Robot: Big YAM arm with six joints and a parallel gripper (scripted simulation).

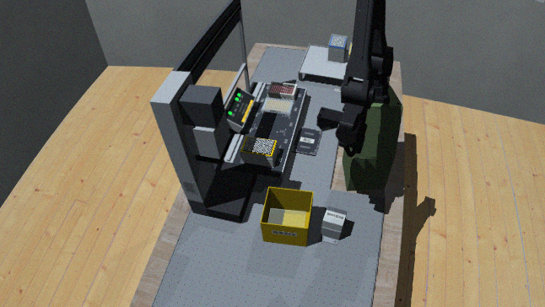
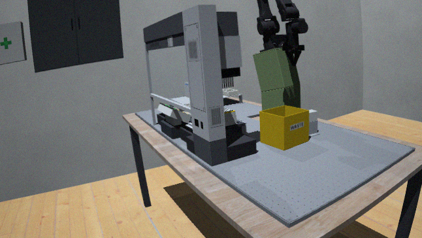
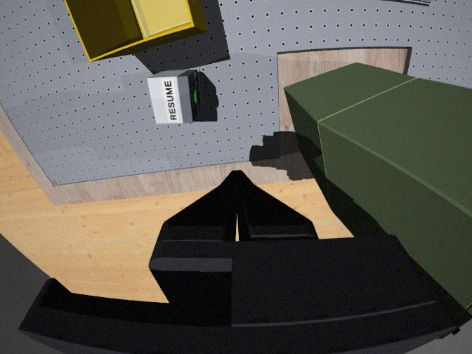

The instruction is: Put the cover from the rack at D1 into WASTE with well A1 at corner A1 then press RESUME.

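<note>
Now: the grey resume box 24 cm below my hand, 8 cm to the left of it and 2 cm ahead of it. The rest, counted from my hand: clear cover: 29 cm below, 19 cm ahead, 8 cm to the left; yellow tip rack: 33 cm ahead, 21 cm below, 18 cm to the right; yellow waste bin: 27 cm below, 19 cm ahead, 9 cm to the left.
</note>
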